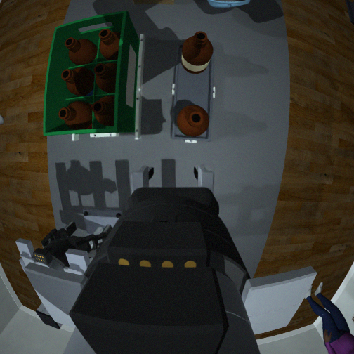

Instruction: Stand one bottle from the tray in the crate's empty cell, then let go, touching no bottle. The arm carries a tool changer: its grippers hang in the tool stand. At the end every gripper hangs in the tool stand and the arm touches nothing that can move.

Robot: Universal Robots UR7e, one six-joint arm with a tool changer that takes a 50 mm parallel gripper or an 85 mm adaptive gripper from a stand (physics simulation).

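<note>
The green crate [52, 95] stands at the upper left. A brown bottle shows in each of its six visible cells, among them one bottle [79, 82] in the left middle cell and one bottle [77, 114] at the near left. Their lower parts are mostly hidden. The grey tray [193, 89] lies right of the crate with two brown bottles standing on it: a cream-labelled bottle [197, 54] at the far end and another bottle [192, 121] at the near end. My gripper [173, 173] is open and empty, on the near side of the tray and apart from crate and bottles.
At the lower left, a black gripper [61, 246] hangs in the tool stand [78, 260], close beside my arm. A white rail [139, 95] runs along the crate's right side. A light blue object [229, 3] shows at the top edge. A person [332, 320] shows at the lower right.
</note>
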